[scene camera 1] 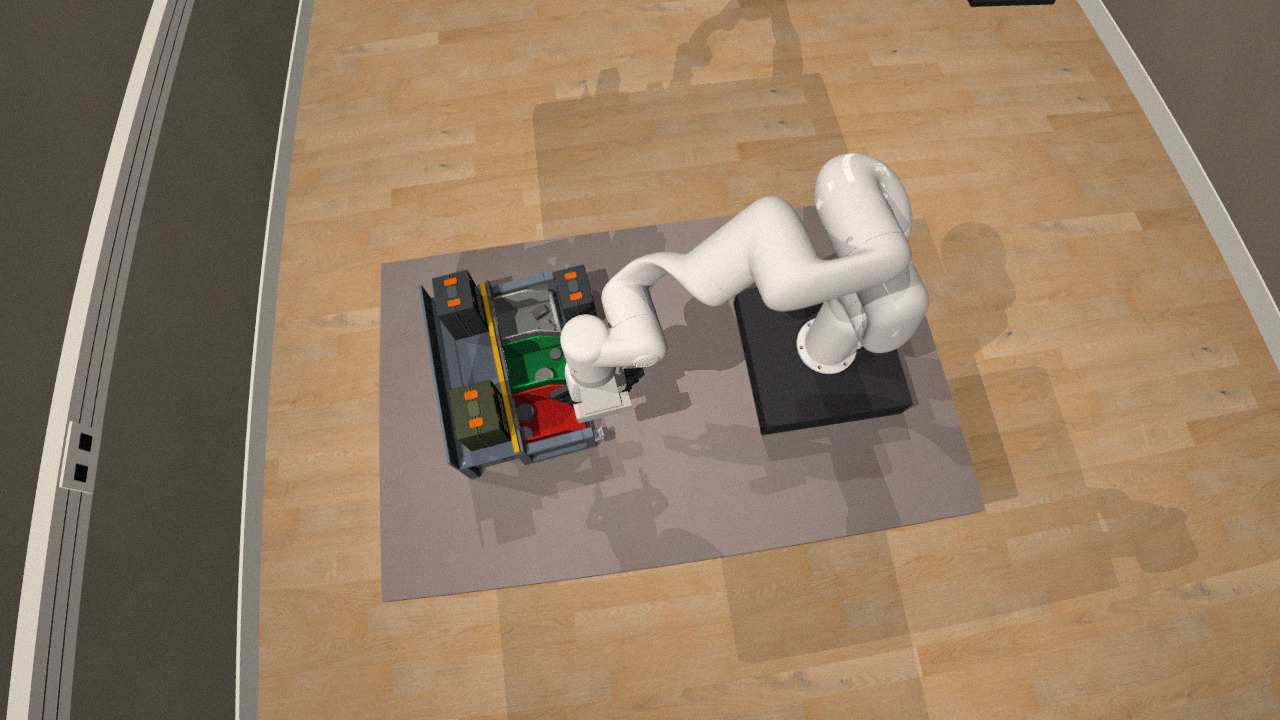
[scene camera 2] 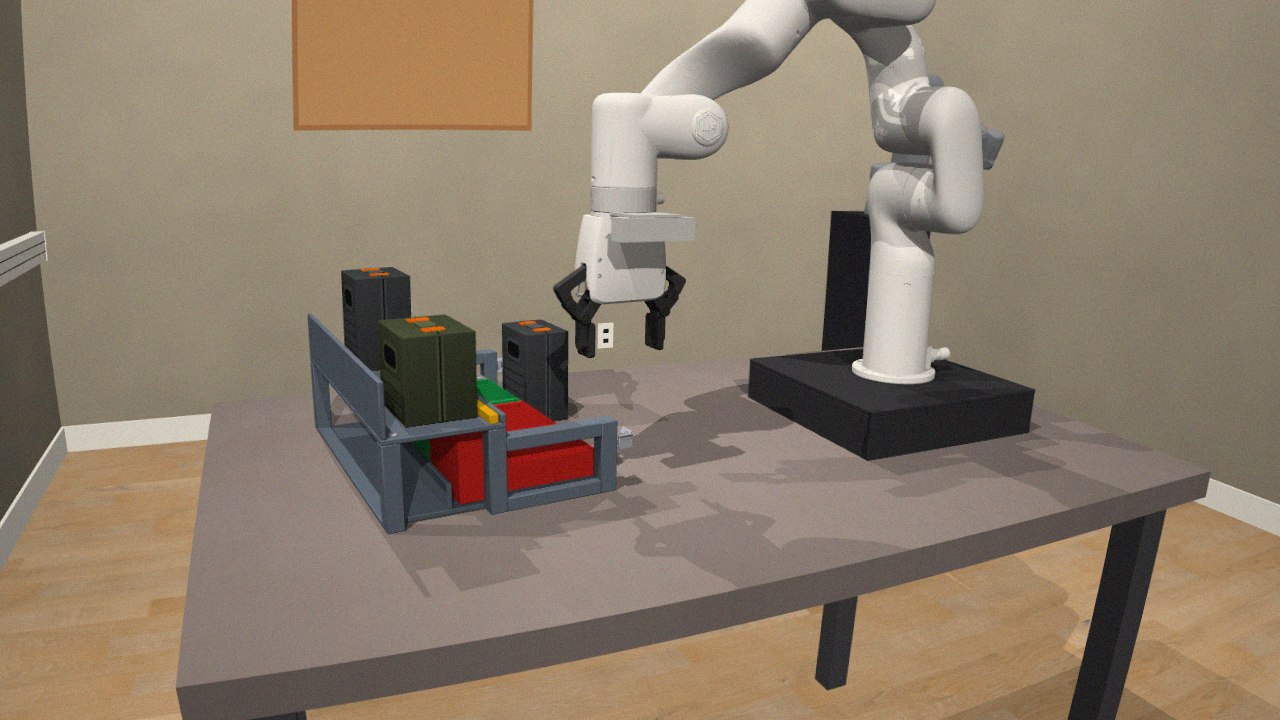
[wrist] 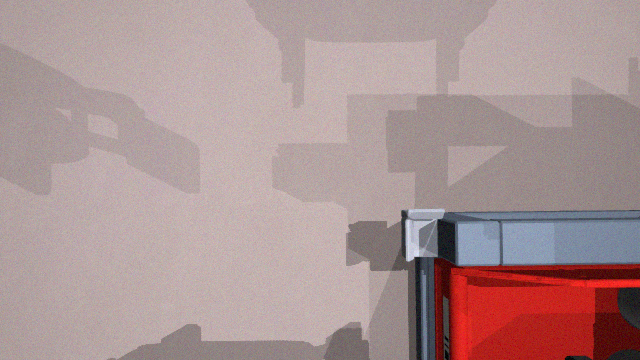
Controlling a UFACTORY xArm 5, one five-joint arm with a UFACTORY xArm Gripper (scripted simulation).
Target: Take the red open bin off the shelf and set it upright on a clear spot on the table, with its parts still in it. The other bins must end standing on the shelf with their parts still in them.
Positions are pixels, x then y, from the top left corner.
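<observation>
A red open bin is visible in scene camera 1, in the wrist view and in scene camera 2 (pixel 535 466), and so is a grey shelf, which appears in scene camera 1, in the wrist view and in scene camera 2 (pixel 393 467). On the red open bin, (wrist: pixel 533 304) and (scene camera 1: pixel 558 428) are the same spot. For the grey shelf, (scene camera 1: pixel 581 435) is the same spot as (wrist: pixel 509 238).
</observation>
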